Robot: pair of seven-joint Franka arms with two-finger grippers.
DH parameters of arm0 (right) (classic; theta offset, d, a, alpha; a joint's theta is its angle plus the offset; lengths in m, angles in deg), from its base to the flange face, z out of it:
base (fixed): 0 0 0 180
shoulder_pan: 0 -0.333 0 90
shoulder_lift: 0 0 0 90
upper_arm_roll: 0 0.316 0.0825 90
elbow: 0 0 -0.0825 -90
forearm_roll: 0 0.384 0 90
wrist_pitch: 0 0 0.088 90
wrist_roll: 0 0.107 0 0
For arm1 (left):
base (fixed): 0 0 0 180
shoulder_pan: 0 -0.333 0 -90
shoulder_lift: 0 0 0 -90
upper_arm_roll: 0 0.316 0.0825 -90
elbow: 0 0 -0.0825 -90
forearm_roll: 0 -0.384 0 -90
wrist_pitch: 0 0 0.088 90
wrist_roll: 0 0.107 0 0
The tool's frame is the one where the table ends.
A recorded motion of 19 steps. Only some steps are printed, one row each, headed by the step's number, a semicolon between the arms.
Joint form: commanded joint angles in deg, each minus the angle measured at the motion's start. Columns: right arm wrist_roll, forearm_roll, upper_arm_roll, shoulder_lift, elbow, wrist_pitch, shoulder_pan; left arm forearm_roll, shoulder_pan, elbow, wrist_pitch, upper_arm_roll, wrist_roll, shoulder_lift.
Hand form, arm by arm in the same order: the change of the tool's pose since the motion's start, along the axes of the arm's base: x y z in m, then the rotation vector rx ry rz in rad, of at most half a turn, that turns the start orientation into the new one. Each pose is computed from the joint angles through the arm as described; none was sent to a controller.
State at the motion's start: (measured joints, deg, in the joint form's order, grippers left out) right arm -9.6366 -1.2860 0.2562 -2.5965 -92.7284 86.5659 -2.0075; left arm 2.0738 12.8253 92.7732 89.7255 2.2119 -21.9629 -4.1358
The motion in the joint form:
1: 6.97 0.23 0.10 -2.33 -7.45 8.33 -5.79; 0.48 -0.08 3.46 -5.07 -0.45 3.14 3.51
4: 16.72 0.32 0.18 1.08 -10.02 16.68 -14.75; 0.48 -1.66 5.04 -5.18 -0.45 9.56 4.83
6: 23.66 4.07 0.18 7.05 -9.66 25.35 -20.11; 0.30 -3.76 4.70 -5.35 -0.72 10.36 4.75
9: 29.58 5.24 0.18 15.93 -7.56 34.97 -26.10; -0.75 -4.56 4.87 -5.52 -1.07 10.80 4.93
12: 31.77 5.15 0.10 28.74 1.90 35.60 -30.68; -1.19 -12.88 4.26 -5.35 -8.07 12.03 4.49
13: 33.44 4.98 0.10 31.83 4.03 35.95 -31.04; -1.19 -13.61 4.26 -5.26 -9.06 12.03 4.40
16: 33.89 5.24 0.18 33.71 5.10 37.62 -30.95; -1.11 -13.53 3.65 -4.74 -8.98 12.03 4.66
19: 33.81 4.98 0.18 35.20 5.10 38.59 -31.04; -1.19 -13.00 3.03 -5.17 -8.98 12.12 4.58
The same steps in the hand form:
1: -0.0060 0.0552 -0.0274 0.0049 -0.0582 -0.0160; -0.0300 0.0014 0.0002 -0.0040 0.0878 -0.0628
4: 0.0008 0.1452 -0.0684 0.0193 -0.1002 -0.0264; -0.0350 0.0175 -0.0001 -0.0247 0.0930 -0.1456
6: 0.0155 0.2126 -0.1112 0.1015 -0.1239 -0.0759; -0.0318 0.0346 0.0017 -0.0255 0.0906 -0.1278
9: 0.0277 0.2896 -0.1724 0.1462 -0.1501 -0.0919; -0.0323 0.0410 0.0017 -0.0088 0.0921 -0.1290
12: 0.0442 0.3598 -0.2406 0.1247 -0.1035 -0.0532; -0.0278 0.0535 0.0026 -0.0052 0.0856 -0.1276
13: 0.0505 0.3688 -0.2598 0.1165 -0.0947 -0.0753; -0.0275 0.0511 0.0019 -0.0051 0.0856 -0.1321
16: 0.0570 0.3727 -0.2713 0.1282 -0.1045 -0.0875; -0.0266 0.0507 0.0097 -0.0069 0.0614 -0.1320
19: 0.0582 0.3743 -0.2881 0.1195 -0.0996 -0.0832; -0.0268 0.0459 0.0134 -0.0058 0.0594 -0.1431

